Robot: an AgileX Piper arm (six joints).
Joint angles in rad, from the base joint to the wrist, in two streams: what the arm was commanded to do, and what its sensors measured. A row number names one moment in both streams.
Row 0, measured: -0.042 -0.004 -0.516 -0.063 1.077 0.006
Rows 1 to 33, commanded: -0.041 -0.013 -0.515 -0.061 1.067 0.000; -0.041 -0.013 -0.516 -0.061 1.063 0.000; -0.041 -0.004 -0.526 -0.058 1.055 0.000; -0.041 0.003 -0.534 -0.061 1.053 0.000; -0.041 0.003 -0.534 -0.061 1.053 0.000; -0.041 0.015 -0.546 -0.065 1.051 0.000; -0.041 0.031 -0.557 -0.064 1.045 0.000; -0.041 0.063 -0.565 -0.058 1.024 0.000; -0.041 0.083 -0.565 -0.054 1.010 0.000; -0.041 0.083 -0.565 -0.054 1.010 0.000; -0.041 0.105 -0.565 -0.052 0.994 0.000; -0.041 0.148 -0.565 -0.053 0.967 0.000; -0.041 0.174 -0.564 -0.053 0.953 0.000; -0.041 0.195 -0.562 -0.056 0.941 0.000; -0.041 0.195 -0.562 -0.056 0.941 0.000; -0.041 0.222 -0.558 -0.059 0.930 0.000; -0.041 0.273 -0.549 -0.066 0.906 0.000; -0.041 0.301 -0.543 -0.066 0.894 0.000; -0.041 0.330 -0.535 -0.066 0.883 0.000; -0.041 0.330 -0.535 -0.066 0.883 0.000; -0.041 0.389 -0.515 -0.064 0.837 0.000; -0.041 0.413 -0.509 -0.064 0.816 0.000; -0.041 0.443 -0.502 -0.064 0.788 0.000; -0.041 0.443 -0.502 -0.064 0.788 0.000; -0.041 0.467 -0.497 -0.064 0.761 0.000; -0.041 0.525 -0.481 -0.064 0.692 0.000; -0.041 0.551 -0.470 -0.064 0.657 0.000; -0.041 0.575 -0.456 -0.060 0.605 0.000; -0.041 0.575 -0.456 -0.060 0.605 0.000; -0.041 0.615 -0.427 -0.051 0.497 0.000; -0.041 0.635 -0.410 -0.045 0.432 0.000; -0.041 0.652 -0.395 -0.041 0.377 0.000; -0.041 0.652 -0.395 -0.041 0.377 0.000
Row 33, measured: -0.042 0.607 -0.433 -0.054 0.549 0.006
